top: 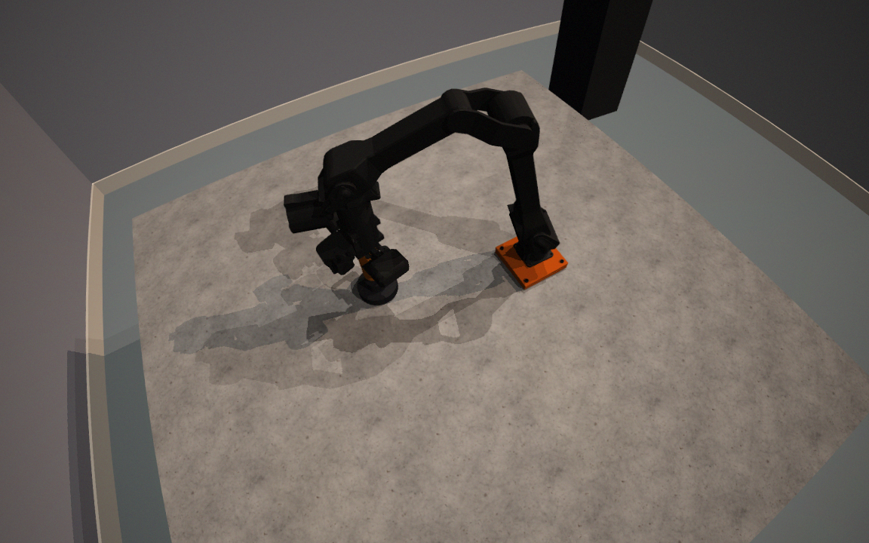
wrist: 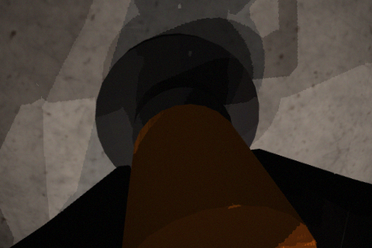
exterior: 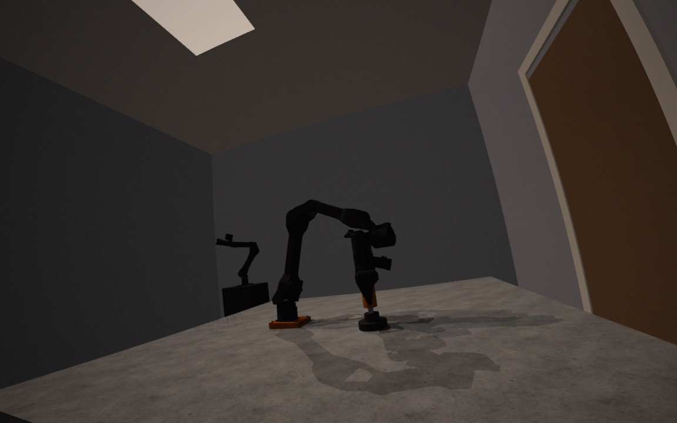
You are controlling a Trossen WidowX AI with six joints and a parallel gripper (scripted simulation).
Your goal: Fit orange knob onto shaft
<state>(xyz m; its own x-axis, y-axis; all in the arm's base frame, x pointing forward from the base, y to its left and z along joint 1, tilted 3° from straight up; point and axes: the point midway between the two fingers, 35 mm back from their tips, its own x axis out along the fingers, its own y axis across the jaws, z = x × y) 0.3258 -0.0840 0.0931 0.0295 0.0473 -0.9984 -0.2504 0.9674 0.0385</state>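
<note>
My gripper tip is now 30 mm below the orange knob. The rest, counted from my gripper tip: round black pedestal 40 mm below.
</note>
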